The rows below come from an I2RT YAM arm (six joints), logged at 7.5 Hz.
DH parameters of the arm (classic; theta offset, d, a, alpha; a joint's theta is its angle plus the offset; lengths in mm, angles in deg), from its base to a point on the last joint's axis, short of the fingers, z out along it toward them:
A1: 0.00 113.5 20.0 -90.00
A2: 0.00 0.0 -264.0 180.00
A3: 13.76 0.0 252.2 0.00
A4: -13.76 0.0 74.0 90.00
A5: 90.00 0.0 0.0 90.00
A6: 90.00 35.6 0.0 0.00
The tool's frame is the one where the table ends.
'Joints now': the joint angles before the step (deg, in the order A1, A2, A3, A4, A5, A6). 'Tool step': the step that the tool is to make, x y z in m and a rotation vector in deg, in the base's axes. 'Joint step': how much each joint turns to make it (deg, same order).
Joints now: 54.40, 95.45, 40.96, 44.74, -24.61, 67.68
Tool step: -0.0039, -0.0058, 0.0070, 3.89, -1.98, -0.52
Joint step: 0.01, -1.40, -2.02, 5.26, 0.44, 0.79
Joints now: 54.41, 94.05, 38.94, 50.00, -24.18, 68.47
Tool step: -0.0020, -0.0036, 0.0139, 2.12, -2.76, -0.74
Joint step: 0.00, -2.47, -0.10, 0.54, 0.80, -1.05
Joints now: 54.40, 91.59, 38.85, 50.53, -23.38, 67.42
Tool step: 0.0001, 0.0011, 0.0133, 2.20, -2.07, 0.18
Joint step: 0.09, -1.14, 1.15, 0.53, -0.09, -0.44
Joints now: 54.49, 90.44, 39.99, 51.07, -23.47, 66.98
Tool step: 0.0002, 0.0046, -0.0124, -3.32, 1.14, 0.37
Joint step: 0.44, 1.75, 0.28, -2.32, 0.09, -1.07
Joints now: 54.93, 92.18, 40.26, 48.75, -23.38, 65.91
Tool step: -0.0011, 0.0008, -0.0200, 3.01, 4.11, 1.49
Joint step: 0.08, 4.48, -2.46, 9.31, -1.59, 5.53
